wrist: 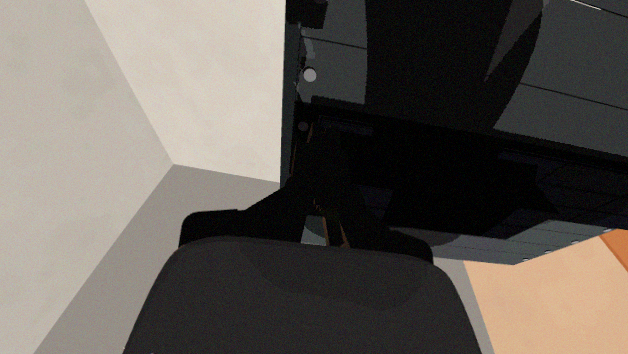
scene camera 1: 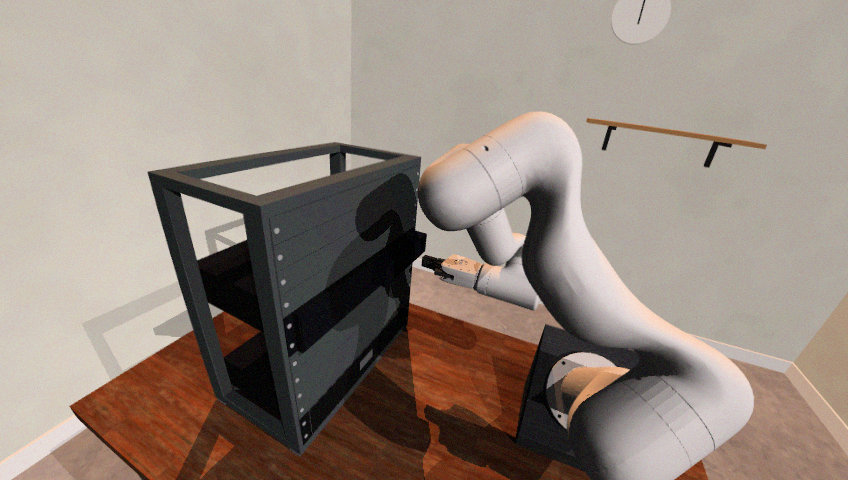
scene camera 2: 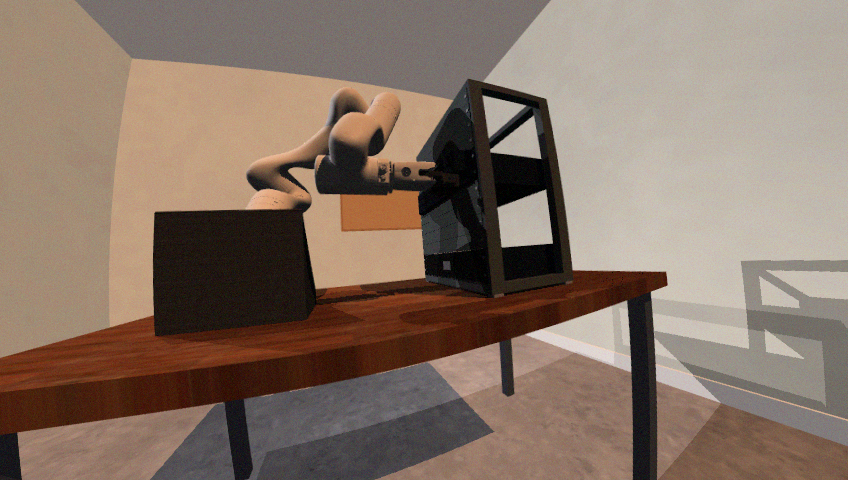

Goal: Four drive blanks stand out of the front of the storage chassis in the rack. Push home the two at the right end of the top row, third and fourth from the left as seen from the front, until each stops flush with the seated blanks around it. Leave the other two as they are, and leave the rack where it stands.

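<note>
The storage chassis (scene camera 1: 351,300) (scene camera 2: 518,172) (wrist: 425,170) is a black band across the front of the dark grey rack (scene camera 1: 267,309) (scene camera 2: 489,208) (wrist: 287,132). A black block (scene camera 1: 417,246) stands out at the chassis's far, right end in scene camera 1. The single drive blanks cannot be told apart in the dark shadow, nor how far each stands out. My gripper (scene camera 1: 423,261) (scene camera 2: 457,179) (wrist: 319,142) is shut and empty. It lies level, with its fingertips close in front of the right end of the chassis. Whether they touch a blank is hidden in shadow.
The rack stands on a wooden table (scene camera 1: 113,416) (scene camera 2: 368,350). My arm's dark base block (scene camera 1: 529,386) (scene camera 2: 229,273) stands on the table in front of the rack. Grey panels (scene camera 1: 315,237) (wrist: 575,60) fill rack bays above and below the chassis. A wall shelf (scene camera 1: 672,132) hangs beyond the arm.
</note>
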